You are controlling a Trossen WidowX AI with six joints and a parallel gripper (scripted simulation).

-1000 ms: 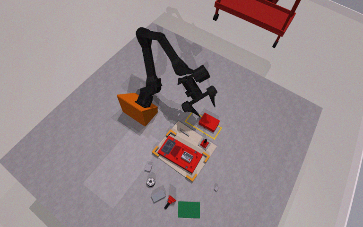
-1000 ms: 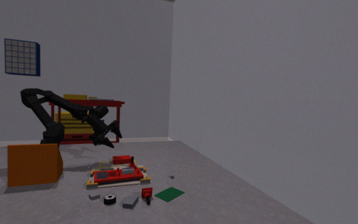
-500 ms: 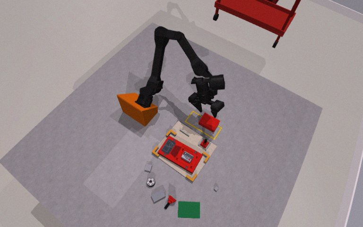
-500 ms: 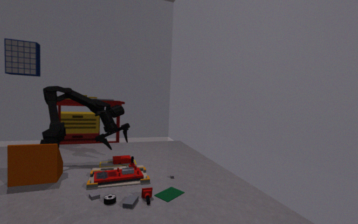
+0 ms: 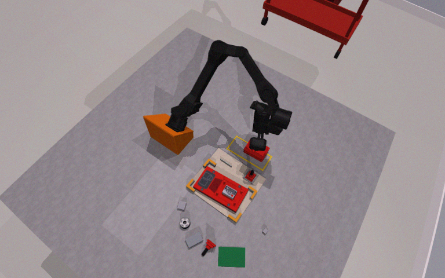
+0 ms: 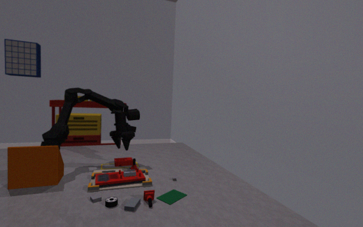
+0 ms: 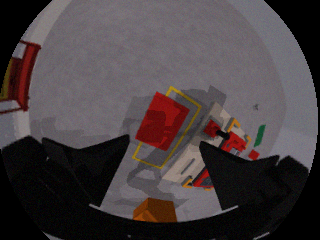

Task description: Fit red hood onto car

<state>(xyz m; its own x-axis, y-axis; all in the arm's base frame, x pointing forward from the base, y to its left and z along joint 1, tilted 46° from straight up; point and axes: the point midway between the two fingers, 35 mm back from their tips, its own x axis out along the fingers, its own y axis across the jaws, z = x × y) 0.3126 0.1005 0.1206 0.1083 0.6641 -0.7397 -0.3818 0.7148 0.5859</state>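
The red hood lies 1 cm ahead of my gripper tip and 7 cm below it. Round my gripper tip: grey engine block 1 cm ahead, 23 cm to the right, 6 cm below; green pad 15 cm ahead, 43 cm to the right, 8 cm below.
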